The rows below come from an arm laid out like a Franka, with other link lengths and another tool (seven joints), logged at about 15 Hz.
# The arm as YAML. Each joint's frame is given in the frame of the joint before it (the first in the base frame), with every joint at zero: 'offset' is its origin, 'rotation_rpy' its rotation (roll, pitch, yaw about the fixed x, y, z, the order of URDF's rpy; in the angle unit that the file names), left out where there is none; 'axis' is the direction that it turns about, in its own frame. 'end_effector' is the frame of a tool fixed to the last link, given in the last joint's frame.
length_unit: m
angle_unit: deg
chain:
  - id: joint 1
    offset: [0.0, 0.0, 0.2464]
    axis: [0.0, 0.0, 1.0]
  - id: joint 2
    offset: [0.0, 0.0, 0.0]
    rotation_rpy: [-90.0, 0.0, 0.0]
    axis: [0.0, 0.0, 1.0]
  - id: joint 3
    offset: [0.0, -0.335, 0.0]
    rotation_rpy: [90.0, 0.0, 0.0]
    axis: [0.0, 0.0, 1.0]
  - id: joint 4
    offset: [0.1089, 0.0, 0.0]
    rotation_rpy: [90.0, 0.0, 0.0]
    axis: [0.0, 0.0, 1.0]
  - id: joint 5
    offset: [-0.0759, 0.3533, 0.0]
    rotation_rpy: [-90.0, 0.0, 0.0]
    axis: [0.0, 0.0, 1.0]
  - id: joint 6
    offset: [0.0, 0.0, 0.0]
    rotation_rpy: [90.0, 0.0, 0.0]
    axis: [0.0, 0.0, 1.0]
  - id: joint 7
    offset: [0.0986, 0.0, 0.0]
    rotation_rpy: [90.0, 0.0, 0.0]
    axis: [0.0, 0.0, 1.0]
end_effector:
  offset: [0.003, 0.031, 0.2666]
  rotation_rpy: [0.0, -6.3, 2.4]
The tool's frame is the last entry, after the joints.
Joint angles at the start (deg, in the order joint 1, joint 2, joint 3, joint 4, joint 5, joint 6, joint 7):
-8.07 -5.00 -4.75 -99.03 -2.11 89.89 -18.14
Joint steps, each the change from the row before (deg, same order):
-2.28 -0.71 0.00 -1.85 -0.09 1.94 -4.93
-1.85 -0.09 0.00 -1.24 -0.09 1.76 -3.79
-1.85 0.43 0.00 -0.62 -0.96 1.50 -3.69
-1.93 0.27 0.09 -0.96 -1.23 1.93 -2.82
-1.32 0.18 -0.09 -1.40 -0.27 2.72 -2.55
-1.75 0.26 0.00 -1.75 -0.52 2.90 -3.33
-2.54 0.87 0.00 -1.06 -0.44 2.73 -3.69
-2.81 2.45 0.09 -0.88 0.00 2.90 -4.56
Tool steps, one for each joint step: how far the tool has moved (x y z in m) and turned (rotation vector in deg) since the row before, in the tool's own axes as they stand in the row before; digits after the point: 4 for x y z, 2 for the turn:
-0.0035 0.0197 0.0060 -0.41 0.73 -2.68
-0.0015 0.0166 0.0066 -0.41 0.52 -1.96
-0.0025 0.0208 0.0065 -1.19 -0.06 -1.84
-0.0047 0.0214 0.0074 -1.44 -0.07 -1.04
0.0003 0.0145 0.0086 -0.89 0.76 -1.22
-0.0031 0.0169 0.0126 -1.04 0.34 -1.75
-0.0071 0.0234 0.0144 -0.90 0.15 -1.35
-0.0046 0.0230 0.0290 0.10 -0.59 -2.19

